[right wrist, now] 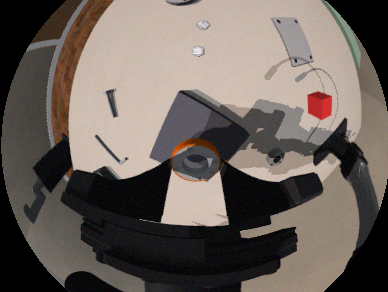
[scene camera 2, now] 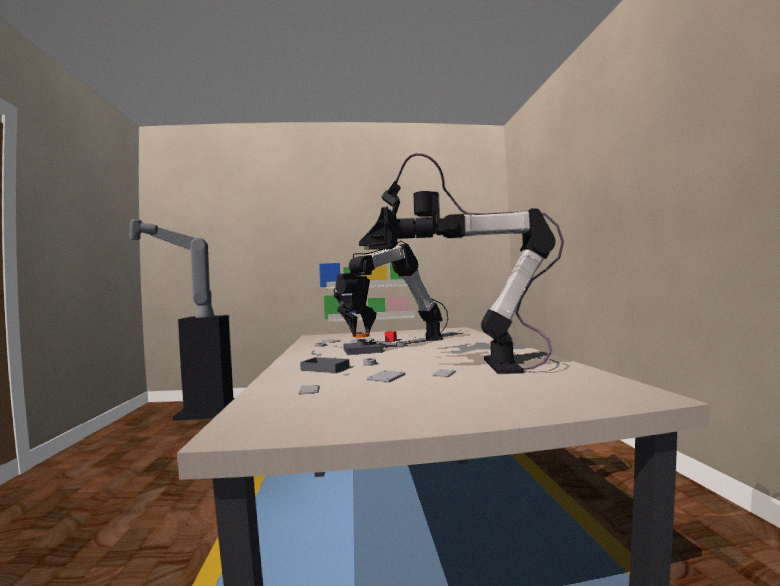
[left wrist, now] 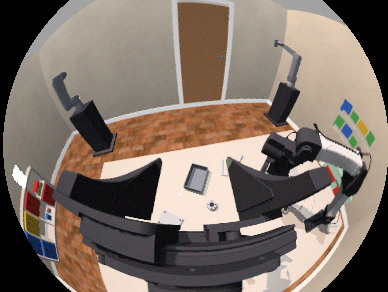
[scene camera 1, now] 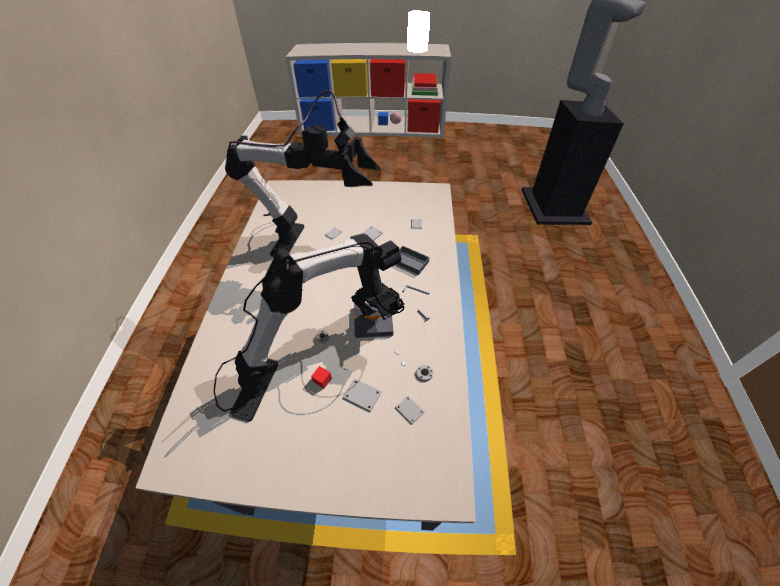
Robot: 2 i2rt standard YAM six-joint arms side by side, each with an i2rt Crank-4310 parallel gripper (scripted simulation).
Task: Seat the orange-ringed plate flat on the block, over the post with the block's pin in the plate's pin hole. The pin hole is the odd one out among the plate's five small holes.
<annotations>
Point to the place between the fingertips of the right gripper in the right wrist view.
195,160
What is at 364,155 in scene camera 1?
The left gripper.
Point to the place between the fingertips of the right gripper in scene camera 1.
373,310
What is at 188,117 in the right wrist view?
A dark block.
</annotations>
